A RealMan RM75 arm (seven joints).
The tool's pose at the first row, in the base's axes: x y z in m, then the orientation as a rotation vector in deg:
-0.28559 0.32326 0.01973 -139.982 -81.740 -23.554
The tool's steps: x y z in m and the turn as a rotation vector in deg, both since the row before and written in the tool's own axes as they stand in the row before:
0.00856 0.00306 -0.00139 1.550 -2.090 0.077
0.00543 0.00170 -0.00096 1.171 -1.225 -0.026
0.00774 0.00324 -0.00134 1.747 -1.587 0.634
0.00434 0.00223 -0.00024 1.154 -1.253 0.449
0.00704 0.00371 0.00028 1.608 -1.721 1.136
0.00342 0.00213 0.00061 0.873 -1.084 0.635
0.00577 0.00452 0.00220 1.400 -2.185 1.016
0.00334 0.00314 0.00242 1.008 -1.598 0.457
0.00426 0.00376 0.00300 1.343 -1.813 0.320
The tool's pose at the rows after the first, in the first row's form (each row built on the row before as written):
-0.27902 0.32810 0.02396 -139.919 -82.253 -19.846
-0.27500 0.33136 0.02652 -139.597 -82.579 -17.481
-0.26851 0.33573 0.02984 -139.387 -82.090 -14.100
-0.26445 0.33820 0.03097 -139.329 -81.797 -11.627
-0.25777 0.34242 0.03193 -139.523 -80.715 -8.106
-0.25425 0.34446 0.03171 -139.671 -80.154 -6.017
-0.24764 0.34783 0.02982 -140.022 -79.416 -2.134
-0.24358 0.34984 0.02729 -140.050 -79.206 0.625
-0.23870 0.35246 0.02403 -139.736 -79.118 3.839

